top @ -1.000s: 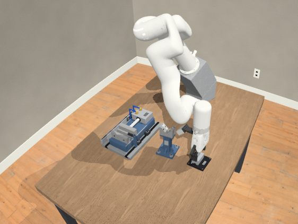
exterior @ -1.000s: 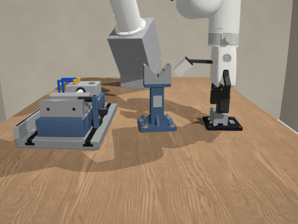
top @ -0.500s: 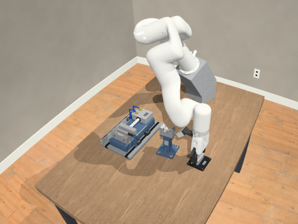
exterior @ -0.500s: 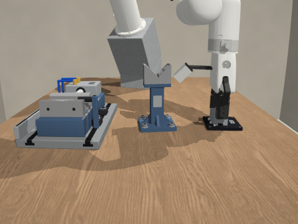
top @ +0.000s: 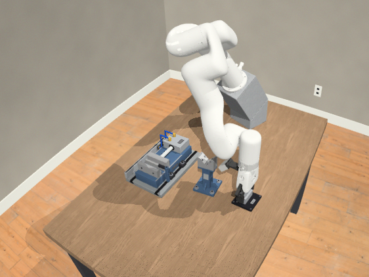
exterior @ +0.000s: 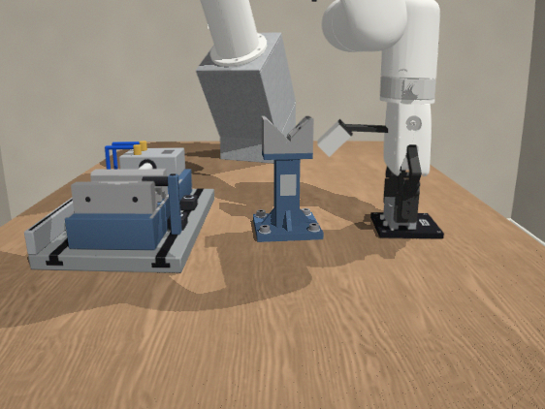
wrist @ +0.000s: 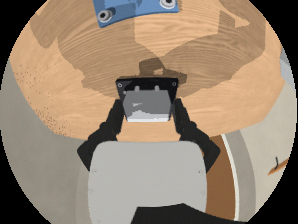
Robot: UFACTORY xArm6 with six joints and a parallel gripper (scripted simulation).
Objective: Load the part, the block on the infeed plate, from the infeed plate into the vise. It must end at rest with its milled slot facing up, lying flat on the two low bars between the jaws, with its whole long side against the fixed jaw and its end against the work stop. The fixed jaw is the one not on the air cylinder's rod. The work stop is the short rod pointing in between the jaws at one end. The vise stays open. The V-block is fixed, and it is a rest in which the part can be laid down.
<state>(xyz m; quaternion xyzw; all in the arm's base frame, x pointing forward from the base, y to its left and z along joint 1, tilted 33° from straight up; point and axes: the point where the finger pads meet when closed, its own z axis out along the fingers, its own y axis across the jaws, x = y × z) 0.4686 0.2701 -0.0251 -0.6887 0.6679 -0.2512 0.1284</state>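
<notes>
The part is 2 cm below my hand. Also, from my hand: blue work stop post (8 cm ahead, 31 cm to the right, 2 cm above); black stop rod (8 cm ahead, 33 cm to the right, 6 cm above); black infeed plate (1 cm to the left, 3 cm below).
</notes>
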